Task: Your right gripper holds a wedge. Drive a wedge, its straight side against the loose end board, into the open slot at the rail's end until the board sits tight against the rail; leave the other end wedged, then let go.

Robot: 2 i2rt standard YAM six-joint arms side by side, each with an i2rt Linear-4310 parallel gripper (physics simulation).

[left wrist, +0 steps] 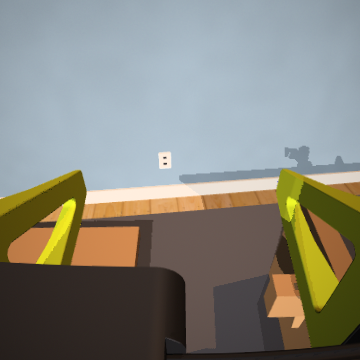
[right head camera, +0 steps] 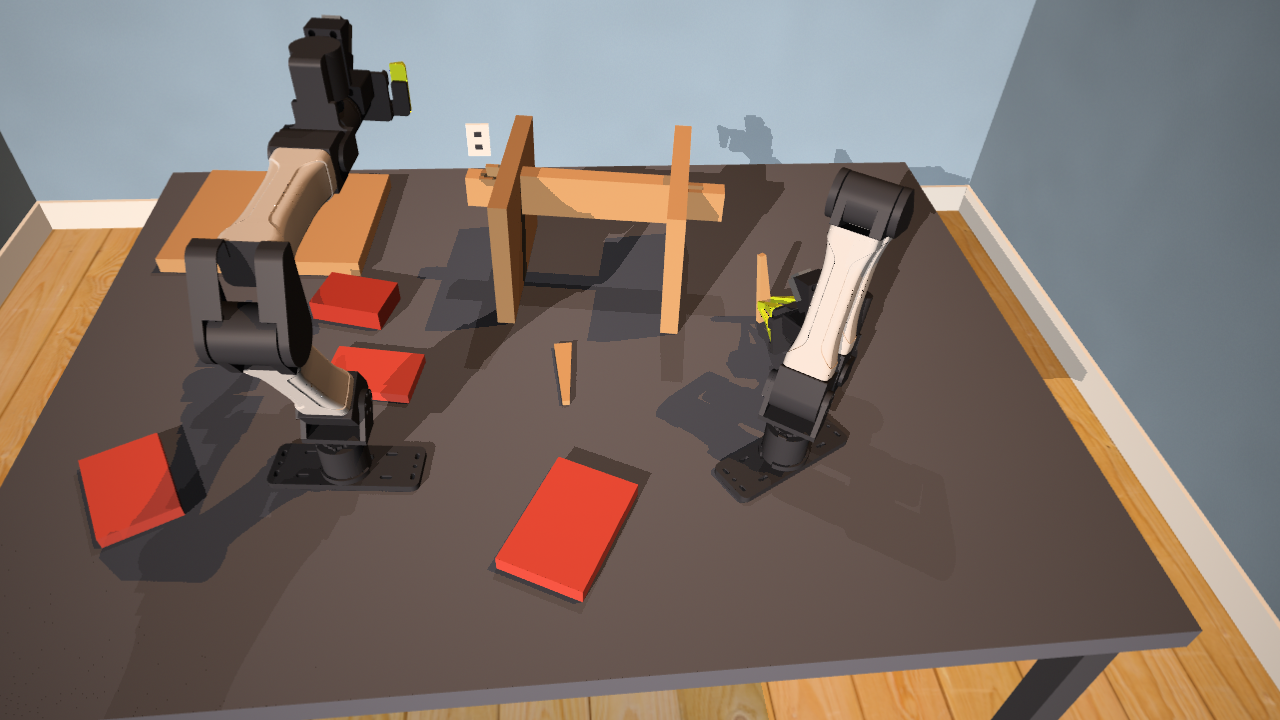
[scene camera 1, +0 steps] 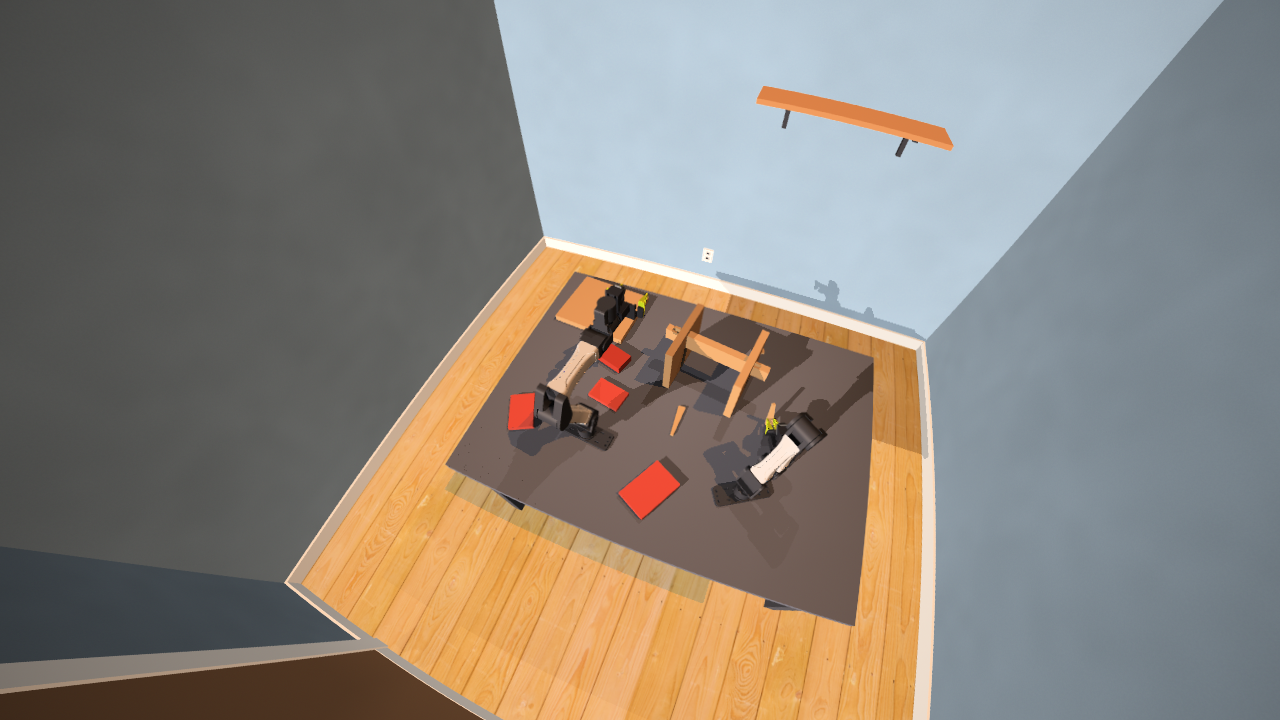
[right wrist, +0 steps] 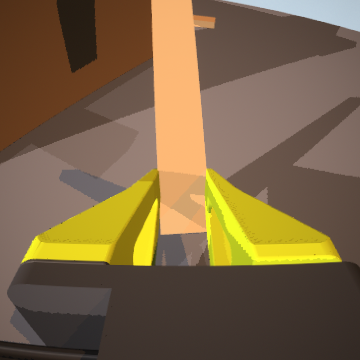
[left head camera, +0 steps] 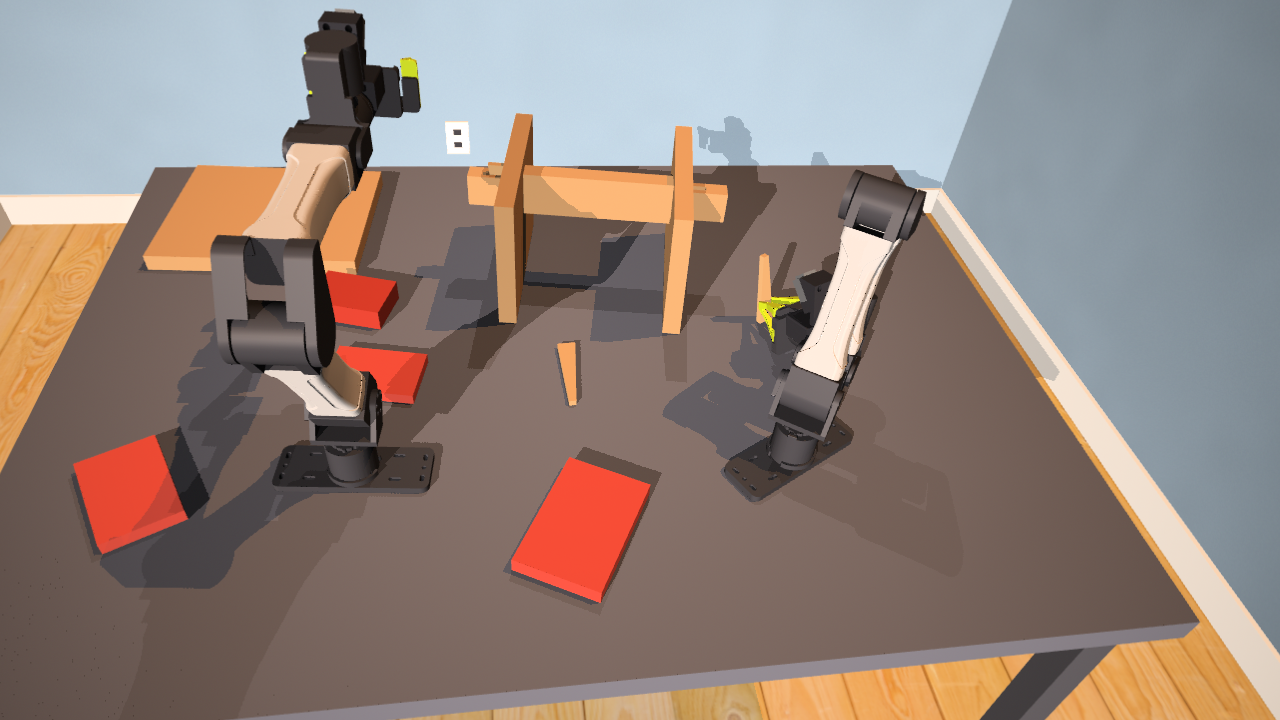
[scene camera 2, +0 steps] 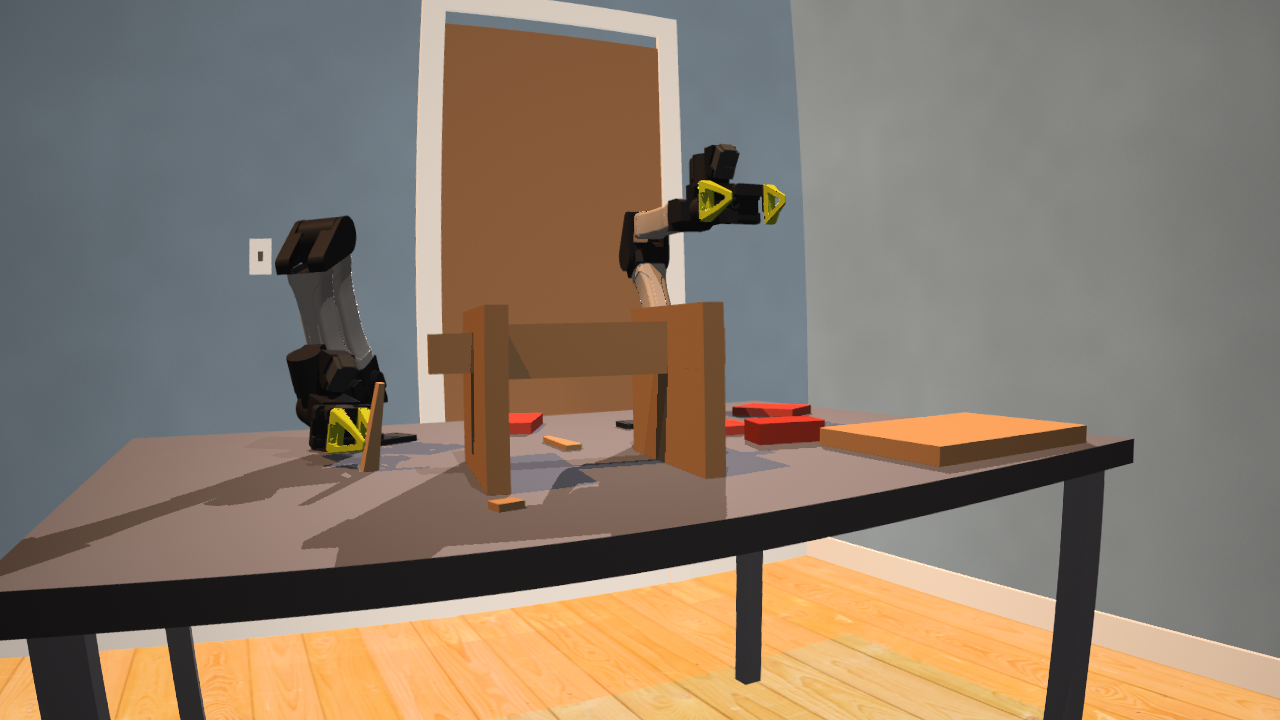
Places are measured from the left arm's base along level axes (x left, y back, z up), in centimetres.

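Pixels of known places: left gripper, fingertip midpoint: (left wrist: 180,180) (right head camera: 367,64) (scene camera 1: 635,289) (left head camera: 374,60) (scene camera 2: 758,197); right gripper, fingertip midpoint: (right head camera: 764,302) (scene camera 1: 770,418) (right wrist: 182,179) (left head camera: 765,302) (scene camera 2: 371,445); left arm's base at its link origin: (right head camera: 349,469) (scene camera 1: 587,432) (left head camera: 356,471); right arm's base at its link origin: (right head camera: 781,456) (scene camera 1: 741,492) (left head camera: 789,455).
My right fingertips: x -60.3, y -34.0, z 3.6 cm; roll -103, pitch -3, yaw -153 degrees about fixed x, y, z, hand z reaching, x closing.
Note:
Ahead of a thing's pixels: the offset from my right fingertips to its top centre.
My right gripper (left head camera: 768,309) (right head camera: 765,308) (scene camera 2: 358,429) (right wrist: 182,179) is shut on a wooden wedge @(dy -0.7, dx +0.2, dz +8.9 cm) (left head camera: 763,275) (right head camera: 761,273) (scene camera 2: 375,416) (right wrist: 179,100). The wedge stands nearly upright, thick end low near the table, apart from the frame. The rail @(dy -10.5, dx +28.3, dz +16.4 cm) (left head camera: 595,198) (right head camera: 595,195) (scene camera 2: 581,349) runs through two upright boards. The end board @(dy -9.8, dx +14.8, dz +18.6 cm) (left head camera: 677,259) (right head camera: 674,259) (scene camera 2: 490,394) nearer the held wedge is at the rail's right end in the head views. A wedge piece @(dy -11.4, dx +44.4, dz +17.0 cm) (left head camera: 492,169) sits at the rail's left end. My left gripper (scene camera 2: 742,204) (left wrist: 180,180) is open and empty, high above the table.
Another wedge @(dy +14.6, dx +31.7, dz -2.7 cm) (left head camera: 569,371) (right head camera: 563,371) lies in front of the frame. A small wooden piece @(dy -31.8, dx +12.5, dz -2.7 cm) (scene camera 2: 506,505) (right wrist: 205,22) lies behind it. Red blocks @(dy +43.1, dx +29.9, dz -1.4 cm) (left head camera: 581,528) @(dy +38.5, dx +87.3, dz -1.8 cm) (left head camera: 129,492) @(dy +16.4, dx +60.8, dz -2.0 cm) (left head camera: 384,371) @(dy +0.4, dx +66.9, dz -0.2 cm) (left head camera: 362,298) and a wooden slab @(dy -22.0, dx +85.4, dz -0.8 cm) (left head camera: 201,214) (scene camera 2: 957,434) lie on the table.

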